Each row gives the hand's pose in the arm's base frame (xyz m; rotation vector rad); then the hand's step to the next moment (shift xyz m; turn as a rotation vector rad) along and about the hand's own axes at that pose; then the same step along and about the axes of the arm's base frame.
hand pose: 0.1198 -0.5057 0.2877 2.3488 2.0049 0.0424
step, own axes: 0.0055 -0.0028 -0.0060 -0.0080 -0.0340 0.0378
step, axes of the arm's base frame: -0.0022 0.0060 0.0058 -0.0327 -0.0034 -0.0396
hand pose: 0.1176 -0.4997 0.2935 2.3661 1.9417 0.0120
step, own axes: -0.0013 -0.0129 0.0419 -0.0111 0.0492 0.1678
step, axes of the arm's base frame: -0.0105 -0.0012 -0.0426 0.0556 -0.0300 -0.1634
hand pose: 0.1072 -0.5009 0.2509 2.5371 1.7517 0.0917
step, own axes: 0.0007 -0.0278 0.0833 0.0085 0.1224 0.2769
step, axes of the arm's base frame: -0.0189 0.0094 -0.0852 0.1396 -0.0390 -0.2659
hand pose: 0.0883 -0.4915 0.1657 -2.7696 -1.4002 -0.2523
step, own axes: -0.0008 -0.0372 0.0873 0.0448 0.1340 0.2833
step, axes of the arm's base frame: -0.0188 0.0300 -0.0880 0.1709 -0.0164 -0.2660
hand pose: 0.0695 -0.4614 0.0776 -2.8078 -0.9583 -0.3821
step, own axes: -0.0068 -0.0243 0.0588 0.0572 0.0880 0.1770
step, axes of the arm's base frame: -0.0090 0.0282 -0.0567 0.1317 0.0033 -0.1581
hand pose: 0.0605 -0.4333 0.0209 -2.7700 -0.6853 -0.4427
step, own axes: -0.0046 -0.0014 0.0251 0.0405 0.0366 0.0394
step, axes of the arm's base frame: 0.0012 0.0072 -0.0245 0.0610 -0.0025 -0.0284
